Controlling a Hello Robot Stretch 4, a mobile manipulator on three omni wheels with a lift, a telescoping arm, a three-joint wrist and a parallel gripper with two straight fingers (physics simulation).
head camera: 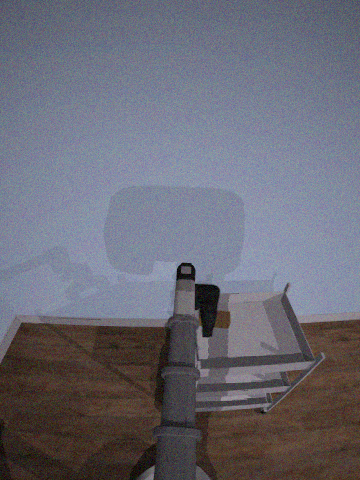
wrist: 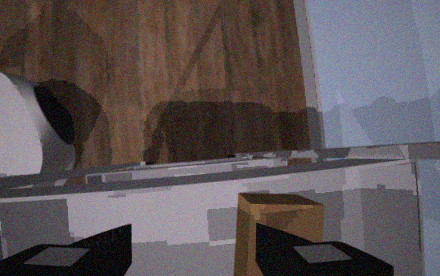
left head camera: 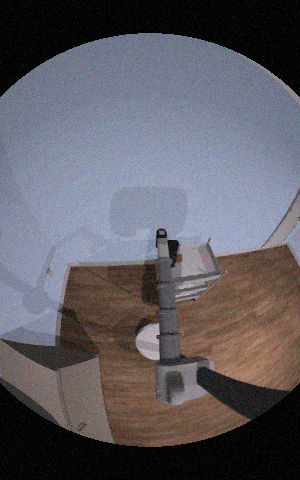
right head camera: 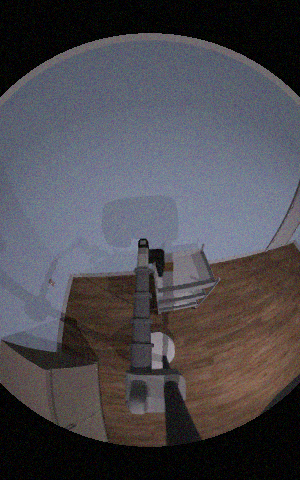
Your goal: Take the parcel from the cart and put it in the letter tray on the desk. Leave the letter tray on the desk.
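Places are measured from the robot's base along level axes (x ahead, y left, z up), in millimetres.
Where they show: gripper, between the fingertips: (wrist: 194,243); robot's base, origin of its link: (left head camera: 155,339) (right head camera: 153,348).
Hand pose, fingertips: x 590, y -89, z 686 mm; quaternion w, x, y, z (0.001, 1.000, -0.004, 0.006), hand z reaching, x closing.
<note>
Things, the pixels of their top centre, and the offset from my fingertips. "spot": a spot on its surface instead.
- orange-brown box, centre of its top: (head camera: 214,315) (right head camera: 164,264) (left head camera: 173,255) 59 mm ahead, 41 mm right, 2 mm up
- beige cabinet-like piece, a spot on its surface: (left head camera: 82,390) spot: 1071 mm back, 647 mm left, 146 mm down
The parcel, an orange-brown box (head camera: 223,320) (left head camera: 179,258) (right head camera: 169,267) (wrist: 287,215), is on the cart's top shelf, near the arm. The cart (head camera: 255,361) (wrist: 200,176) is pale with grey rims and lower shelves. My gripper (head camera: 207,330) (wrist: 194,243) is open and points down over the cart's top shelf. In the wrist view the right finger overlaps the parcel, and the parcel lies mostly right of the gap between the fingers. Nothing is held. The parcel's lower part is cut off in that view. The desk and letter tray cannot be made out.
My grey telescoping arm (head camera: 180,395) (left head camera: 168,320) extends along the cart's left side. A pale blue wall (head camera: 175,100) stands behind the cart. A beige cabinet-like piece (left head camera: 82,390) (right head camera: 75,390) stands at the lower left. My white round base (left head camera: 148,341) (wrist: 17,130) is on the wooden floor.
</note>
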